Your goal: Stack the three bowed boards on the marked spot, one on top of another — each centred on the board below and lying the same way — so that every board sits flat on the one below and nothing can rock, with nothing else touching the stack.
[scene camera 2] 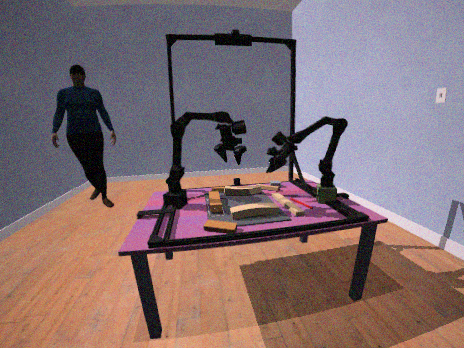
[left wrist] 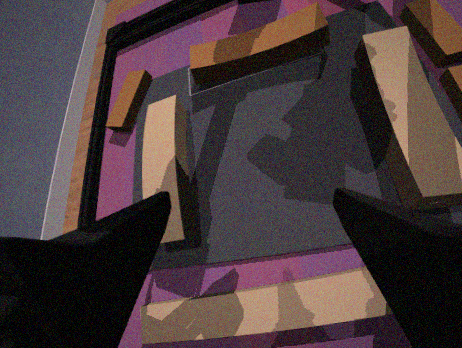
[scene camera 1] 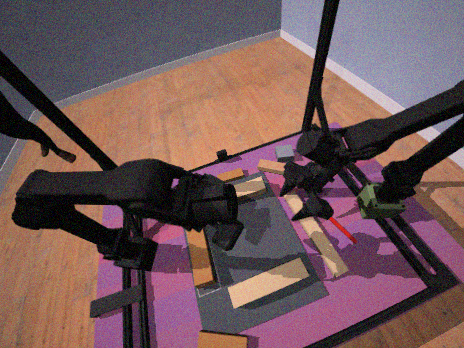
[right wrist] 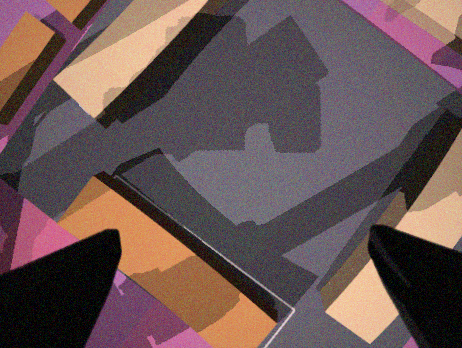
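Seen in the pictures: left gripper, fingertip midpoint: (scene camera 2: pixel 268 172) (left wrist: pixel 251 197) (scene camera 1: pixel 285 207); right gripper, fingertip midpoint: (scene camera 2: pixel 232 163) (right wrist: pixel 245 239); left arm's base, link origin: (scene camera 2: pixel 326 186) (scene camera 1: pixel 385 194); right arm's base, link origin: (scene camera 2: pixel 174 192) (scene camera 1: pixel 130 251).
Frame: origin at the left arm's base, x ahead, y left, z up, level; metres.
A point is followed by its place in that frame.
Note:
A bowed orange board (scene camera 1: pixel 200 257) @(y 0.235, x 0.605, z -0.048 m) (scene camera 2: pixel 215 201) @(y 0.242, x 0.603, z -0.048 m) (left wrist: pixel 260 42) @(y 0.191, x 0.618, z -0.049 m) (right wrist: pixel 150 240) @(y 0.170, x 0.622, z -0.048 m) lies along the white-outlined spot (right wrist: pixel 240 270) @(y 0.249, x 0.562, z -0.086 m) at the dark mat's left side; part of the outline shows beside it. A pale bowed board (scene camera 1: pixel 270 282) @(y 0.286, x 0.374, z -0.036 m) (scene camera 2: pixel 256 210) @(y 0.310, x 0.367, z -0.050 m) (left wrist: pixel 160 135) @(y 0.299, x 0.416, z -0.037 m) (right wrist: pixel 360 310) @(y 0.326, x 0.470, z -0.044 m) lies on the front of the mat, its middle arched up in scene camera 2. Another pale board (scene camera 1: pixel 252 186) @(y -0.044, x 0.448, z -0.042 m) (scene camera 2: pixel 242 190) @(y 0.004, x 0.507, z -0.055 m) (left wrist: pixel 390 75) @(y 0.000, x 0.552, z -0.044 m) (right wrist: pixel 115 70) @(y 0.007, x 0.573, z -0.042 m) lies at the back. My right gripper (scene camera 2: pixel 231 162) @(y 0.171, x 0.520, z 0.151 m) (right wrist: pixel 245 239) @(y 0.171, x 0.520, z 0.151 m) is open and empty above the mat's left half. My left gripper (scene camera 2: pixel 270 162) (left wrist: pixel 251 197) @(y 0.101, x 0.336, z 0.091 m) is open and empty above the right side.
A long pale board (scene camera 1: pixel 317 237) @(y 0.133, x 0.218, z -0.070 m) (scene camera 2: pixel 287 204) @(y 0.151, x 0.222, z -0.071 m) (left wrist: pixel 260 305) @(y 0.095, x 0.240, z -0.071 m) lies right of the mat (scene camera 1: pixel 270 235) @(y 0.132, x 0.375, z -0.086 m), near a red stick (scene camera 1: pixel 344 231) @(y 0.102, x 0.121, z -0.086 m) (scene camera 2: pixel 301 203) @(y 0.080, x 0.144, z -0.087 m). Orange blocks (scene camera 1: pixel 231 174) @(y -0.119, x 0.547, z -0.071 m) (scene camera 1: pixel 222 341) @(y 0.448, x 0.501, z -0.065 m) lie behind and in front. A pale block (scene camera 1: pixel 270 166) @(y -0.161, x 0.379, z -0.066 m) and grey block (scene camera 1: pixel 285 152) @(y -0.232, x 0.314, z -0.056 m) stand at the back.

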